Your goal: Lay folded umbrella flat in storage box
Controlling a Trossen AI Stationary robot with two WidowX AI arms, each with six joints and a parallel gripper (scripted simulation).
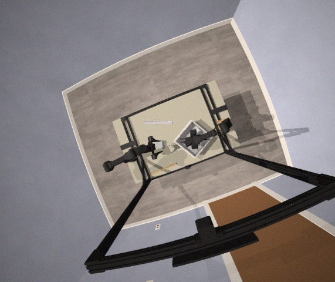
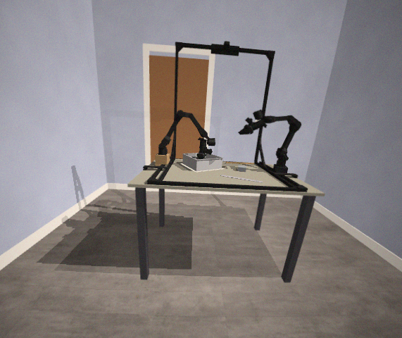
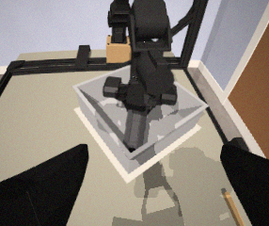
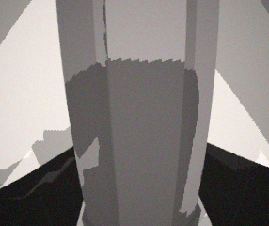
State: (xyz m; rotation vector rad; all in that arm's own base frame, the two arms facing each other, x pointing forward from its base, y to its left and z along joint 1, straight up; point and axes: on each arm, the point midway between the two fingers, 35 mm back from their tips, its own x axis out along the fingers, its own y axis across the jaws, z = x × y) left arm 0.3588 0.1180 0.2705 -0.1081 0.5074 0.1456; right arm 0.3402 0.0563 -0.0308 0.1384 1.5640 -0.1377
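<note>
Now: right hand 2 cm above the storage box. Round my right hand: white ruler 29 cm to the left, 29 cm ahead, 6 cm below; folded umbrella 1 cm below; grey cube 35 cm to the left, 6 cm ahead, 5 cm below.
</note>
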